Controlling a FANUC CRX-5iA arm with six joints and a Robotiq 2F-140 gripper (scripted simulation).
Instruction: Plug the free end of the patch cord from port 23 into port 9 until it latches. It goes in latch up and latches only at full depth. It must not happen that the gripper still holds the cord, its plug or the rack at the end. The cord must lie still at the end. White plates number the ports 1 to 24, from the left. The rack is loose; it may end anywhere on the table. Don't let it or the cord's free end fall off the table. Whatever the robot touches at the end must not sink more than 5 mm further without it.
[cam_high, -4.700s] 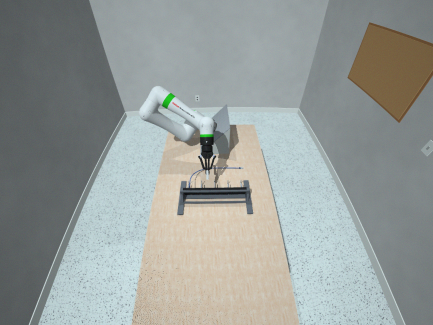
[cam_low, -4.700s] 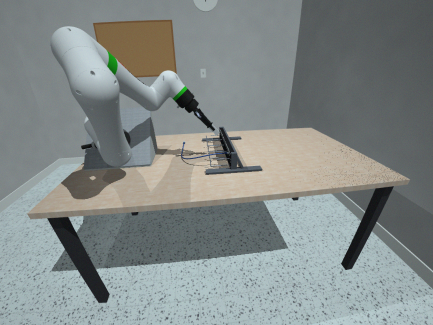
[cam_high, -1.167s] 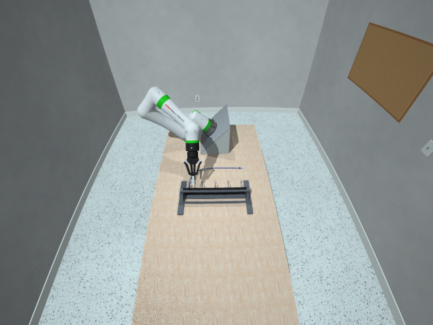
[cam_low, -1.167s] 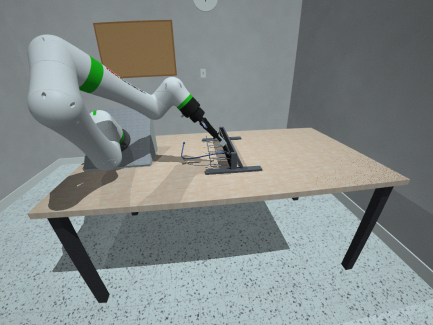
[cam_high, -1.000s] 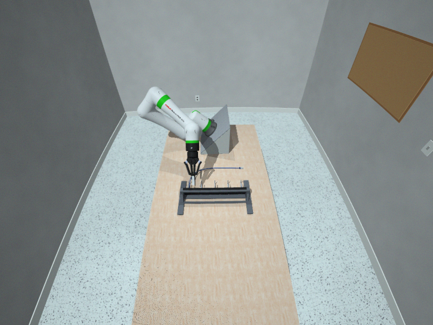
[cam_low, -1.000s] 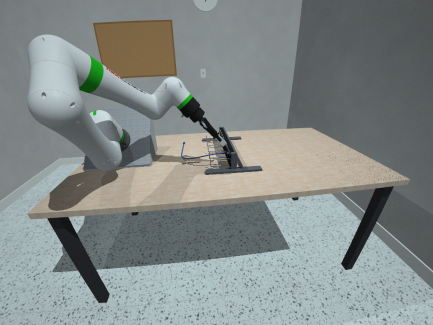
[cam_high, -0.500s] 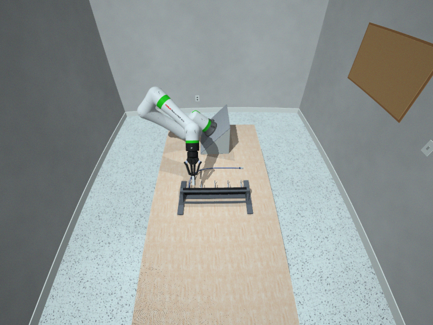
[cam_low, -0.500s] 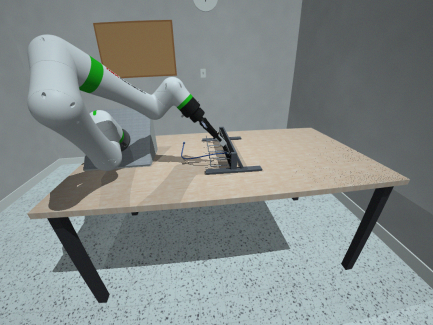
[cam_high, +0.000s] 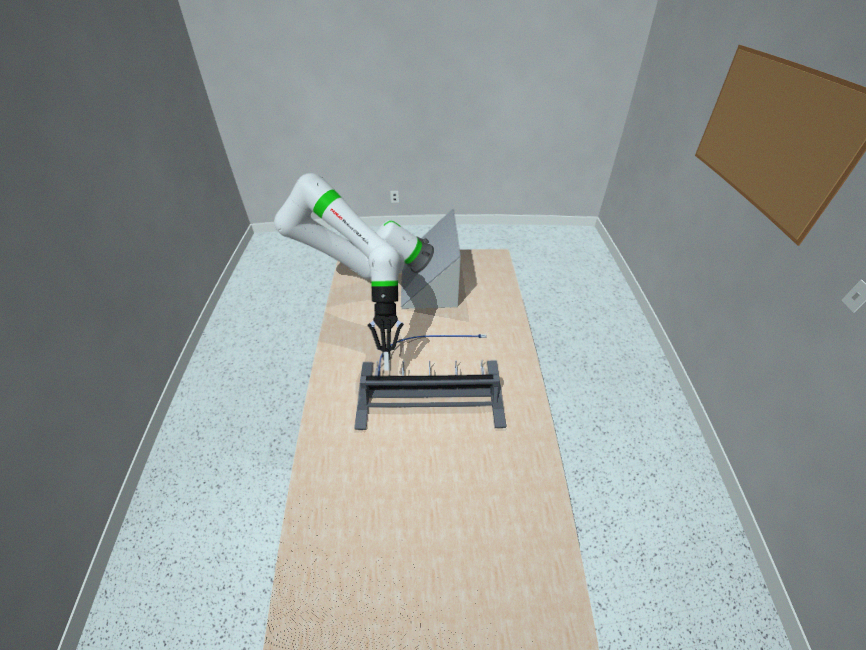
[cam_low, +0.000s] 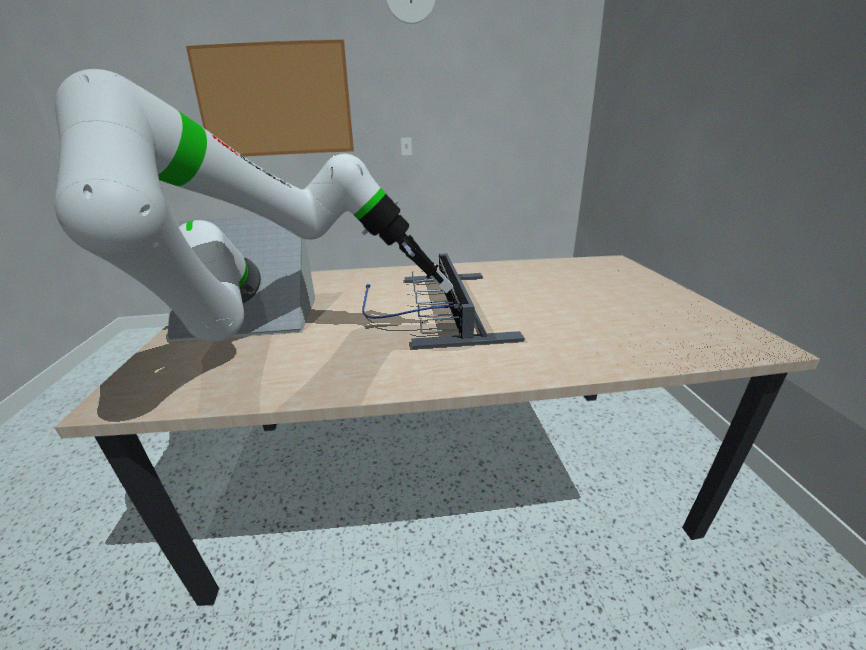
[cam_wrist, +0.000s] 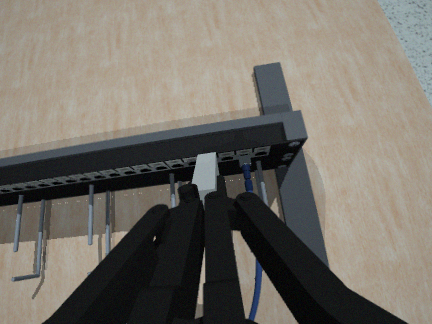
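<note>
Now: the free end 400 mm to the left of my hand, 180 mm behind it and 130 mm below it.
</note>
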